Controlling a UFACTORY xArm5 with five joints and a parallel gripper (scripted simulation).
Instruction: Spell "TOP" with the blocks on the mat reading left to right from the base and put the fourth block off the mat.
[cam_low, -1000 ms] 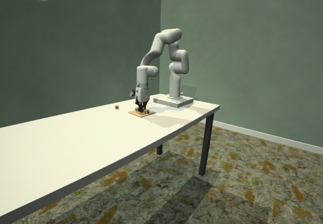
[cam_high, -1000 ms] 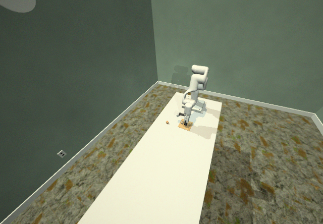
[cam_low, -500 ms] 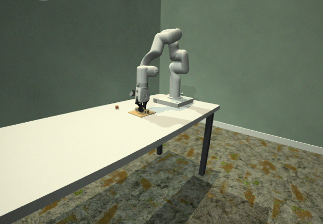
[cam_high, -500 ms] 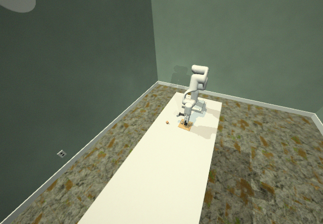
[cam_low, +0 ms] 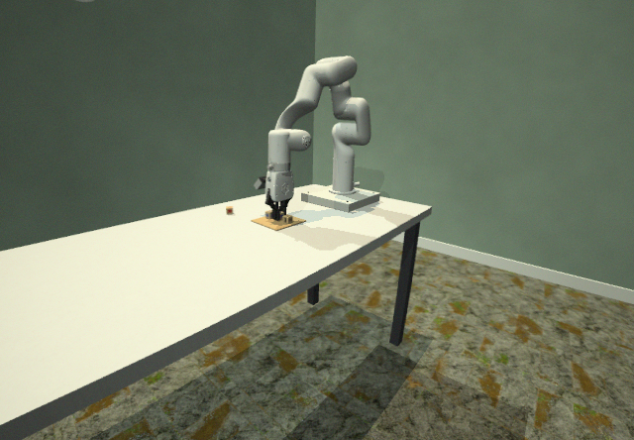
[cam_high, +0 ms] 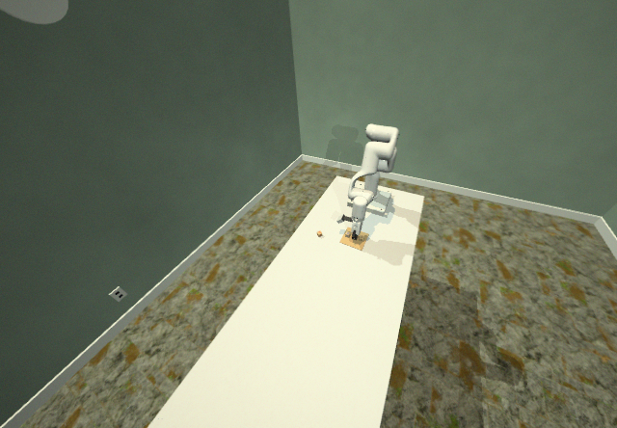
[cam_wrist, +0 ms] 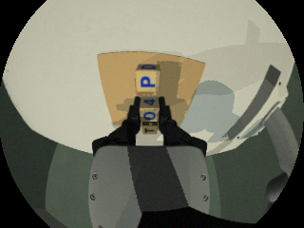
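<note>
My gripper is now 3 cm above the tan mat.
</note>
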